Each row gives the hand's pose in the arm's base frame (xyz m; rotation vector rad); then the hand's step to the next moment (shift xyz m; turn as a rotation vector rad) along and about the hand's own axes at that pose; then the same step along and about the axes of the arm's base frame.
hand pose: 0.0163 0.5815 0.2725 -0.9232 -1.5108 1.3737
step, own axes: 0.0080 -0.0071 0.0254 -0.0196 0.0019 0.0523
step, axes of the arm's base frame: -0.0264 -0.0022 0.0077 -0.0423 -0.0362 -0.0048
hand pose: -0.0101 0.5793 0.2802 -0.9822 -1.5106 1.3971
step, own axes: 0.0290 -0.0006 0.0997 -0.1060 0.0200 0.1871
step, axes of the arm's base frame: -0.1036 -0.0071 -0.0006 -0.1389 -0.1620 -0.0329
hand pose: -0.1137 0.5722 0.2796 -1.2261 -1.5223 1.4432
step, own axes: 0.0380 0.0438 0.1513 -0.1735 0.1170 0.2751
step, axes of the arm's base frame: -0.1460 -0.0162 -0.0683 -0.1842 -0.2608 -0.1325
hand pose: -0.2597 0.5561 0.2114 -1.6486 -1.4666 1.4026
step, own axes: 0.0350 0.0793 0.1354 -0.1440 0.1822 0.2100
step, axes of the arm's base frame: -0.0970 -0.0225 -0.1262 -0.1030 -0.2356 -0.1786
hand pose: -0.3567 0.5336 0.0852 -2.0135 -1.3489 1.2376
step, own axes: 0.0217 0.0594 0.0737 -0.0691 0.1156 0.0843
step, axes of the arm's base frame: -0.0288 -0.0166 -0.0913 -0.0209 -0.1234 -0.0979
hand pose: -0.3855 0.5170 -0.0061 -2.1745 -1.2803 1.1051
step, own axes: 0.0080 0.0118 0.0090 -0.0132 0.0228 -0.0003
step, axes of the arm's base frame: 0.0017 0.0003 -0.0168 0.0093 -0.0229 -0.0091
